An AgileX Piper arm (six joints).
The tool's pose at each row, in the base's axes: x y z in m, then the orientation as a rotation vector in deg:
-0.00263, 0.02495, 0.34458, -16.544, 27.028, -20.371
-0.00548, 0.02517, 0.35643, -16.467, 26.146, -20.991
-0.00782, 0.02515, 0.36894, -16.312, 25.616, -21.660
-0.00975, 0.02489, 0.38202, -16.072, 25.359, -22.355
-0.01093, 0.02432, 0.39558, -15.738, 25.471, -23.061
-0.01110, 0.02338, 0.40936, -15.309, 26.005, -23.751
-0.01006, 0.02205, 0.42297, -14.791, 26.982, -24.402
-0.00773, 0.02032, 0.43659, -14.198, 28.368, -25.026
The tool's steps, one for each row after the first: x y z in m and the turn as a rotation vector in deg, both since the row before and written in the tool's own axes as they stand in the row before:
-0.00707, -0.00470, 0.00875, 0.374, -0.736, -0.670
-0.00662, -0.00502, 0.00964, 0.387, -0.376, -0.660
-0.00627, -0.00533, 0.01036, 0.416, -0.094, -0.636
-0.00561, -0.00553, 0.01111, 0.429, 0.280, -0.585
-0.00469, -0.00559, 0.01173, 0.424, 0.700, -0.505
-0.00356, -0.00544, 0.01208, 0.401, 1.135, -0.404
-0.00254, -0.00530, 0.01262, 0.372, 1.538, -0.324

